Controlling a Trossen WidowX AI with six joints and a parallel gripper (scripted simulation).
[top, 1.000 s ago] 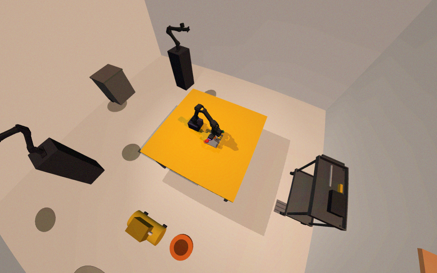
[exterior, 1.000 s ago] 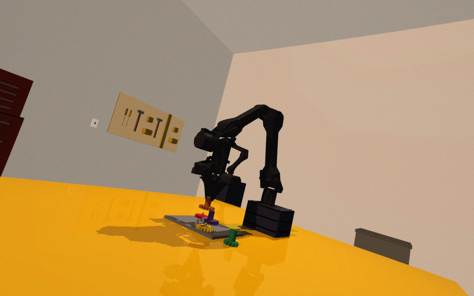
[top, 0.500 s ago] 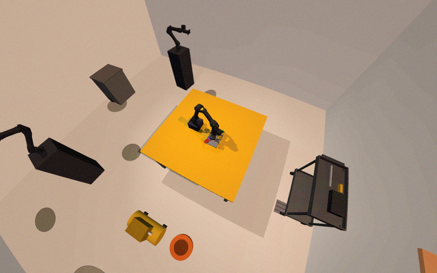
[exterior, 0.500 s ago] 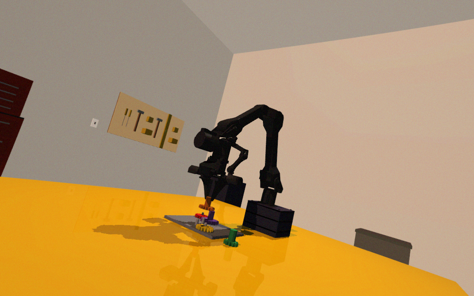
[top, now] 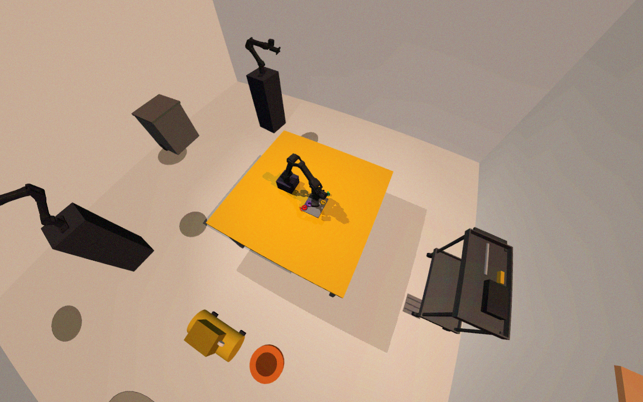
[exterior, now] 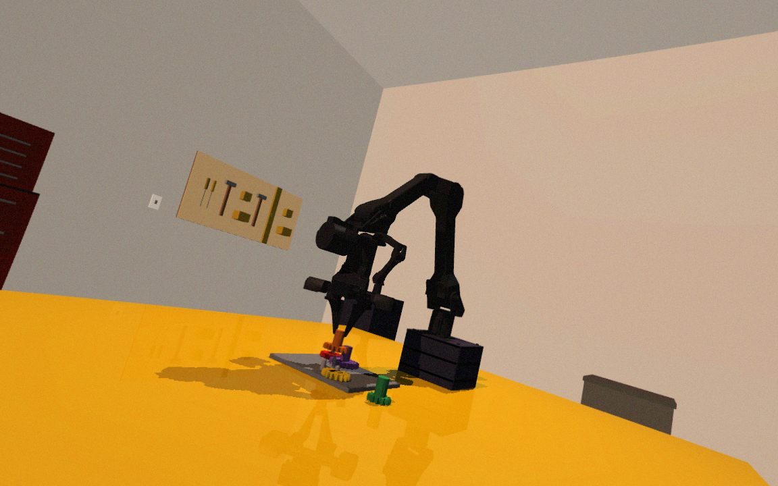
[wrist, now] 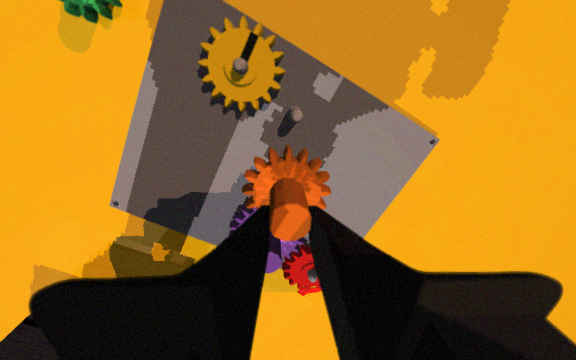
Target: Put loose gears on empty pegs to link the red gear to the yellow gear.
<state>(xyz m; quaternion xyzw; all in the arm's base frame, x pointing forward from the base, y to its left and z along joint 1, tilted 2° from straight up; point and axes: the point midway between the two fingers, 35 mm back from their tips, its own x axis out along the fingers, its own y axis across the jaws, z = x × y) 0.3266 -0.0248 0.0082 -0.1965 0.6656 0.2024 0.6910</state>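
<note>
My gripper tip is now 50 mm past the purple gear, 20 mm to the left of it and 50 mm above it. The rest, counted from my gripper tip: green gear: 30 mm ahead, 160 mm to the left, 60 mm below; then orange gear: 10 mm below; then red gear: 60 mm behind, 70 mm to the right, 60 mm below.
</note>
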